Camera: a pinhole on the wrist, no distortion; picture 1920 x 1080 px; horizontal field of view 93.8 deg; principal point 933.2 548.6 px. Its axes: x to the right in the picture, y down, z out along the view. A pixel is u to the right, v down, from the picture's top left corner.
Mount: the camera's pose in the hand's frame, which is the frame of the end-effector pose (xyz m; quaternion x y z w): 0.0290 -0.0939 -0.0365 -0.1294 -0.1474 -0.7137 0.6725
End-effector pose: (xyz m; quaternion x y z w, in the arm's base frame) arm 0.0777 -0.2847 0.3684 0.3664 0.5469 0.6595 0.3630
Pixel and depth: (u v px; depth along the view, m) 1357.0 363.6 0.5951
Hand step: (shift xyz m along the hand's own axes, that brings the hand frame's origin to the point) -0.1188 -0.1175 0.6159
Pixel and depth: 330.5 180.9 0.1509
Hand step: -0.0284 0.0606 0.0618
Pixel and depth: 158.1 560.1 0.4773
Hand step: 0.0542 0.4688 0.2466
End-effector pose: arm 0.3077 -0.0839 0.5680 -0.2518 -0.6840 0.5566 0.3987
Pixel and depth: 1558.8 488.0 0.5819
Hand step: -0.0432 -0.2417 0.6544
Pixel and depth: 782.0 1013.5 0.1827
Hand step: 0.1228 -0.0003 0.1238
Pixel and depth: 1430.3 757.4 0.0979
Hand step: 0.0470 -0.1074 0.0754
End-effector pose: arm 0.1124 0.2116 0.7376 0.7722 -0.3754 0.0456 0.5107
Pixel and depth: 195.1 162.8 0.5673
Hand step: -0.1929 0.5665 0.2998
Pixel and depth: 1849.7 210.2 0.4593
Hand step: -0.1790 -0.3402 0.5606
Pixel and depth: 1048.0 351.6 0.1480
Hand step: -0.0066 -0.0527 0.1062
